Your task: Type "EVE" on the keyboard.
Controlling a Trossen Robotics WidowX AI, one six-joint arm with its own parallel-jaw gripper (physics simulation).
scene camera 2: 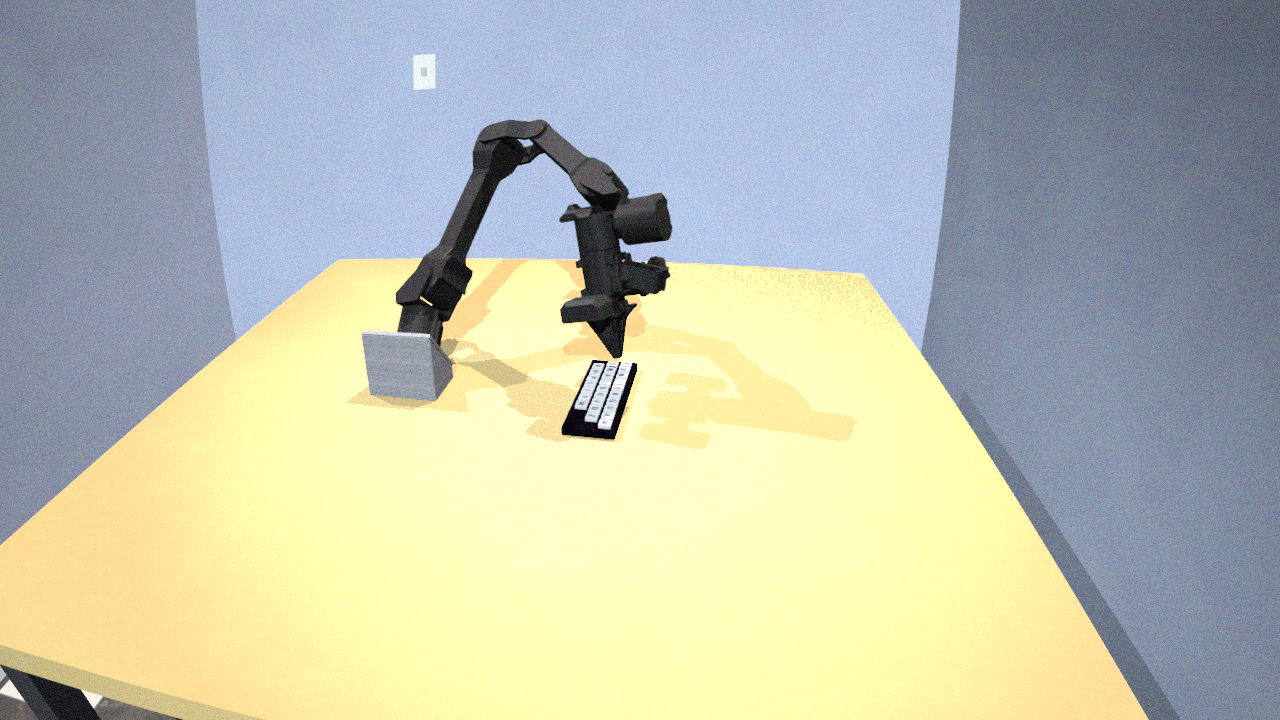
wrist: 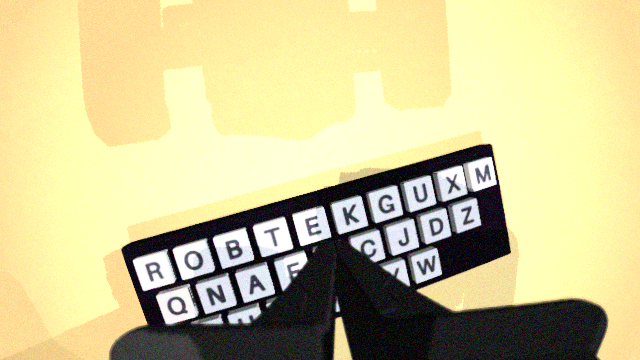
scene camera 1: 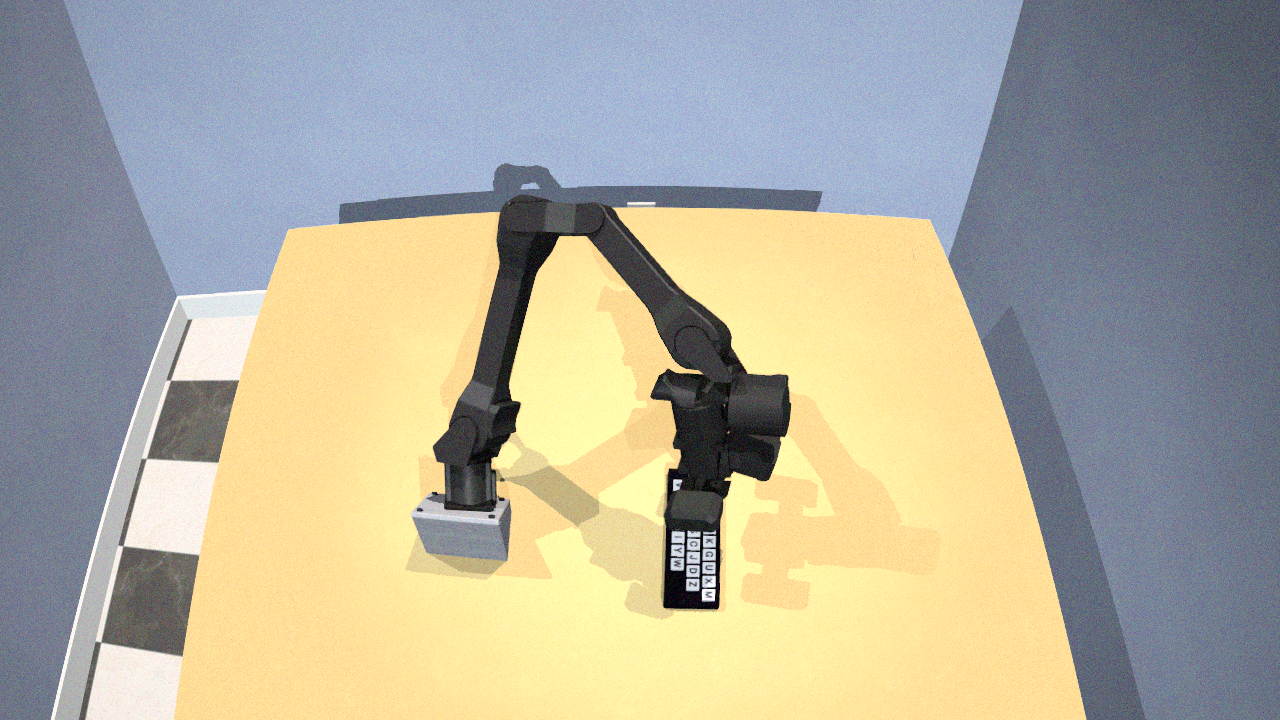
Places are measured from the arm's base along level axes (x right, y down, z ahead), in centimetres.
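Pixels of known places: gripper, fingertip midpoint: (scene camera 2: 617, 358) (wrist: 332, 251); arm's base at its link origin: (scene camera 2: 414, 348) (scene camera 1: 468, 504).
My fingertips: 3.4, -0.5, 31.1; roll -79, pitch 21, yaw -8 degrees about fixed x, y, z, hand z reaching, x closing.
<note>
For each thing: its top centre in the pictures, then the offset to it from my fingertips, as dx, dy, dz. Level surfaces: height alone.
- black keyboard at its top centre: (wrist: 341, 257) (scene camera 1: 694, 534) (scene camera 2: 602, 389) +0.6, +4.7, -2.2
- E key at its top centre: (wrist: 312, 226) -0.1, +4.7, +0.0
- table at its surface level: dy +6.5
The black keyboard (scene camera 1: 677, 591) (scene camera 2: 580, 428) (wrist: 482, 242) with white letter keys lies flat on the table. In the wrist view the E key (wrist: 313, 226) shows in the top row between T and K. The V key's letter is hidden behind the left finger in the lower row. My gripper (scene camera 2: 617, 354) (wrist: 332, 251) is shut and empty, pointing down over the keyboard. In the wrist view its tips appear just below and right of the E key, covering the S key; their exact height is hard to tell. In scene camera 1 the fingertips are hidden under the gripper body.
The arm's grey base block (scene camera 1: 462, 535) (scene camera 2: 400, 367) stands on the table (scene camera 1: 358, 644) (scene camera 2: 537, 573), left of the keyboard in both scene views. The arm arches over from it. Arm shadows fall across the table and keyboard. Blue walls stand behind and at the sides.
</note>
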